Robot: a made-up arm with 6 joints.
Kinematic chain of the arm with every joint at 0, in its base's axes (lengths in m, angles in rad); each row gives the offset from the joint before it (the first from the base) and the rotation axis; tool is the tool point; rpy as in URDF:
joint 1: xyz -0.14 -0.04 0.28 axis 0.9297 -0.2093 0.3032
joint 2: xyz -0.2 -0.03 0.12 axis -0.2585 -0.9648 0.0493
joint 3: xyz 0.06 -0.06 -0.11 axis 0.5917 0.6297 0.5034
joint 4: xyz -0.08 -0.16 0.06 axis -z
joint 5: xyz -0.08 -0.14 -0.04 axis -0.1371 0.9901 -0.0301
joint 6: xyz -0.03 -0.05 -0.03 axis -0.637 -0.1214 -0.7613
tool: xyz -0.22 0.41 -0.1 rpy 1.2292 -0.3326 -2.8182
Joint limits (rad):
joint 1: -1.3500..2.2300
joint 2: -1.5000..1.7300
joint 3: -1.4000..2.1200
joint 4: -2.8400..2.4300
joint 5: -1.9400..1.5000
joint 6: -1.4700..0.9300
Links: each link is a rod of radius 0.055 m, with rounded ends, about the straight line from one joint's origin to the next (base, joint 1, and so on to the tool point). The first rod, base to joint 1, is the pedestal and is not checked.
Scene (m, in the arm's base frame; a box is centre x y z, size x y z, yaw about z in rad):
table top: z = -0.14
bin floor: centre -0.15 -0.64 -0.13 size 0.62 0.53 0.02 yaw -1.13
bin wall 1: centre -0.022 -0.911 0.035 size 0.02 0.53 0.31 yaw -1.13
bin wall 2: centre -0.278 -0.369 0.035 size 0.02 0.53 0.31 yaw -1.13
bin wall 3: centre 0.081 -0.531 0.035 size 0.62 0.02 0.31 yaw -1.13
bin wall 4: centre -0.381 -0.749 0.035 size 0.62 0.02 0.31 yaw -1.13
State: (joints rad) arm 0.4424 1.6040 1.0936 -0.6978 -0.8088 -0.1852
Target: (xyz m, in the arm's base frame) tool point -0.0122 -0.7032 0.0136
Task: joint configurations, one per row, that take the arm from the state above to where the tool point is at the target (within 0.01 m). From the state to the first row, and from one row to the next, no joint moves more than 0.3 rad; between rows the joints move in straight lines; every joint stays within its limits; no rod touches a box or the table.
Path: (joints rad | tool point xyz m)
1: 0.5005 1.6154 1.1056 -0.7630 -0.6878 -0.3941 | -0.0846 -0.5968 -0.0086
2: 0.5586 1.6267 1.1176 -0.8282 -0.5669 -0.6030 | -0.0122 -0.7032 0.0136

